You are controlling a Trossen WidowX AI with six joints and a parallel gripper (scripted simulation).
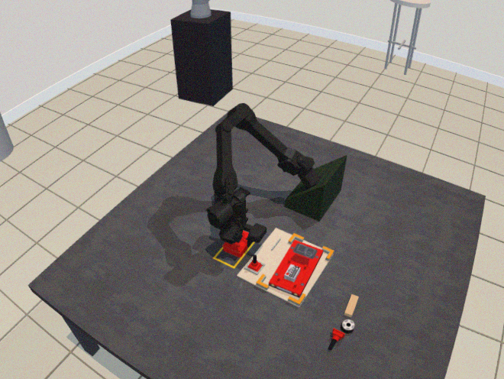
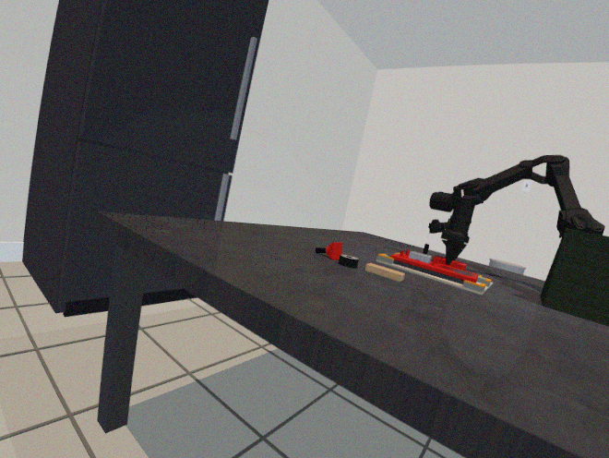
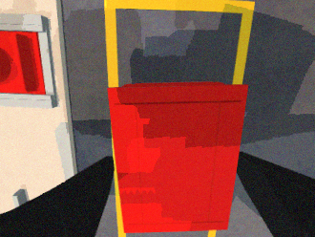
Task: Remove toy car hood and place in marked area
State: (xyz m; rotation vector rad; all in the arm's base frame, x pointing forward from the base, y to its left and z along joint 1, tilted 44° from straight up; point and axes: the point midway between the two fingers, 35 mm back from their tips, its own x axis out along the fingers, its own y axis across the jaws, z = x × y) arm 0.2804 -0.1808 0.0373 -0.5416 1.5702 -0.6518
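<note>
Now: the hood right at my gripper tip. The rest, counted from my gripper tip: grey wheel 16 cm ahead, 44 cm to the left; wooden block 8 cm ahead, 43 cm to the left, 1 cm below.
</note>
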